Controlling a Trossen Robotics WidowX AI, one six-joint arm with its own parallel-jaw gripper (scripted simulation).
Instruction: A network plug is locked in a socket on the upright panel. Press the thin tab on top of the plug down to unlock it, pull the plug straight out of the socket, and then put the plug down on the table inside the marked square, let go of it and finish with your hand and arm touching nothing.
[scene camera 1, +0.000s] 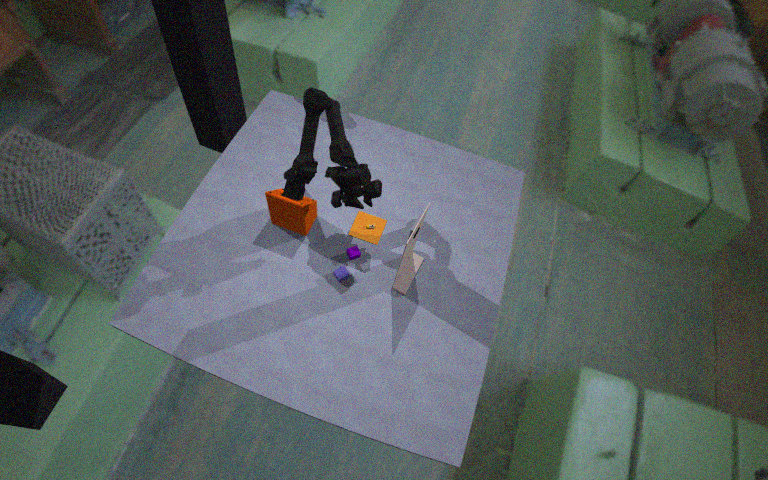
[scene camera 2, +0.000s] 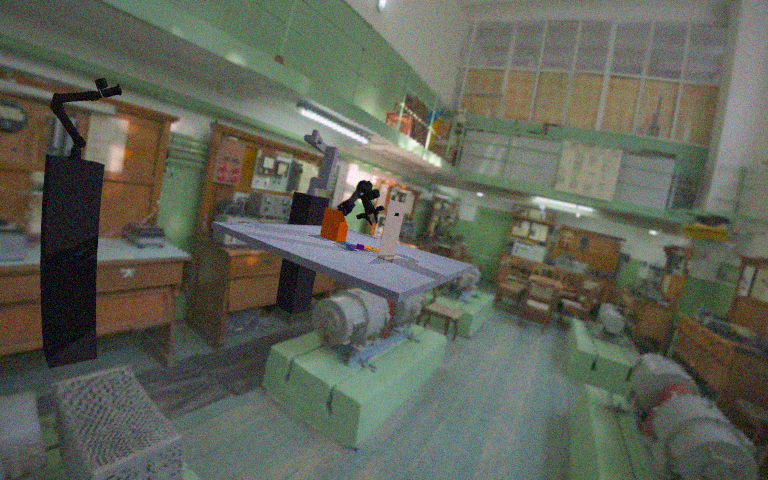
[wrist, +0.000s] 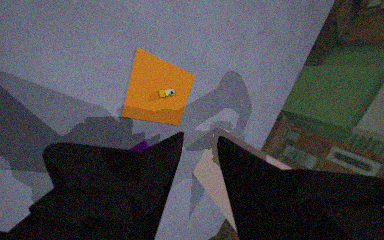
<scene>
same spot on beige panel: (wrist: 208, 172) = (scene camera 2: 384, 248)
</scene>
